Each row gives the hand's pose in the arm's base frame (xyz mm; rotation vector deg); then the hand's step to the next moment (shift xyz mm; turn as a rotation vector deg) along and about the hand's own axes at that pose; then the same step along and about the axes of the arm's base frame.
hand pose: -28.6 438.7 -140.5 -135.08 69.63 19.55
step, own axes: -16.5 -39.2 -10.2 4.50 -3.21 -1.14
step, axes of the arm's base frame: 22.5 26.1 27.0 5.23 -2.12 0.03
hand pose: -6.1 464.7 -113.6 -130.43 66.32 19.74
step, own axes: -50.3 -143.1 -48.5 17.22 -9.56 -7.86
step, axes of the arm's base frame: 84.0 72.5 114.2 17.75 -11.44 1.95
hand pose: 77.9 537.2 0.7 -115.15 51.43 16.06
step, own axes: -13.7 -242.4 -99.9 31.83 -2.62 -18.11
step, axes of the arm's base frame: 143.2 9.1 219.9 21.95 -29.17 -3.96
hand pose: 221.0 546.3 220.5 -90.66 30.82 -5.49
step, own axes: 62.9 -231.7 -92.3 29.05 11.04 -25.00
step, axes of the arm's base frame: 84.9 -112.1 215.4 13.08 -34.26 -15.67
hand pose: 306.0 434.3 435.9 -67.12 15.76 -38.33
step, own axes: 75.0 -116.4 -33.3 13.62 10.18 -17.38
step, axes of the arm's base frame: 1.1 -97.4 103.9 4.83 -19.22 -14.08
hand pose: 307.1 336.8 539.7 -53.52 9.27 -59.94
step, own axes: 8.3 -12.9 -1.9 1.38 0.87 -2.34
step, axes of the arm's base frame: -5.2 -9.9 10.7 0.08 -2.31 -1.67
